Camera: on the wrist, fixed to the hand. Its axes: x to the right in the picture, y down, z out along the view.
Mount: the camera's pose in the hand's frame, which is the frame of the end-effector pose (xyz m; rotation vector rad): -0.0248 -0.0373 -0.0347 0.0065 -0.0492 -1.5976
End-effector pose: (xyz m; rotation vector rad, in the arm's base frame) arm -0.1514 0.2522 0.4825 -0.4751 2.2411 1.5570
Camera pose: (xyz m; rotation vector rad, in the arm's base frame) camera -0.1158 0.2087 0.4751 -1.6015 1.0239 0.6037
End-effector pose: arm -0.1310 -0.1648 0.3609 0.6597 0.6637 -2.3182
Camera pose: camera -0.1299 -0.1082 0.3605 0.0615 -0.8719 2.1340
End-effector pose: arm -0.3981 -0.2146 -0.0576 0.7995 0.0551 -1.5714
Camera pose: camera -0.4170 -0.1696 -0.0864 -0.6498 -0.7658 2.8710
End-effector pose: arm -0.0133 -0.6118 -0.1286 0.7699 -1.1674 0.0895
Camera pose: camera 0.0203 -0.6114 -0.1742 1.5031 -0.3255 -1.2434
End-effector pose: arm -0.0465 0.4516 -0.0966 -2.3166 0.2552 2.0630
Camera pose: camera -0.0098 0.4864 -0.0711 -1.3682 -1.1529 1.1370
